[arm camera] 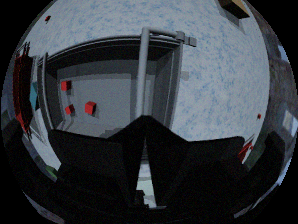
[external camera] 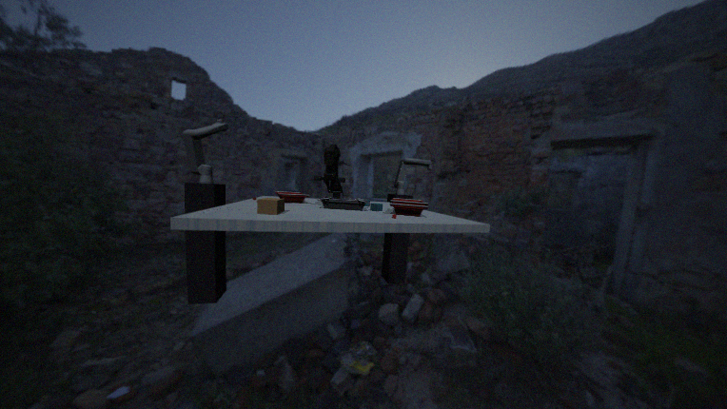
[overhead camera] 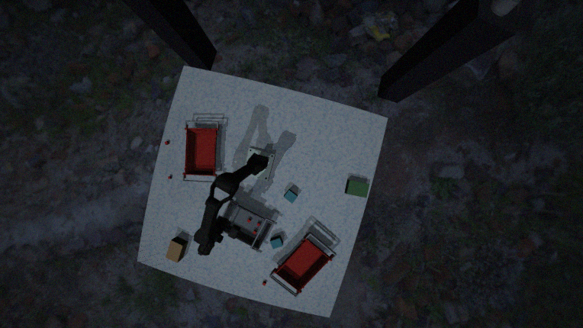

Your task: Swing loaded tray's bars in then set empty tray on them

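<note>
My gripper tip is now 31 cm past the red plastic tray, 26 cm to the left of it and 5 cm above it. From my gripper tip the other things lie so: green block 34 cm behind, 65 cm to the left, 7 cm below; then tan block 30 cm ahead, 28 cm to the right, 6 cm below.
</note>
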